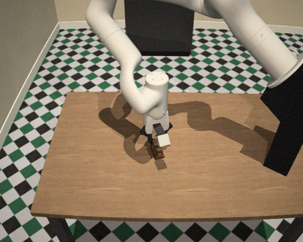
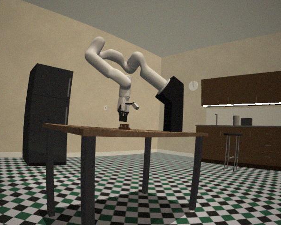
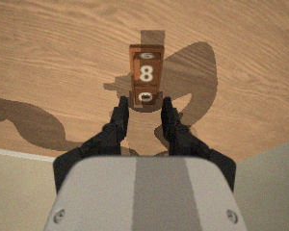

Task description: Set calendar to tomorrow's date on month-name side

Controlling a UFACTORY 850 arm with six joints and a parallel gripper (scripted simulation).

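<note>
Now: hand 50 mm above the brown calendar cube.
</note>
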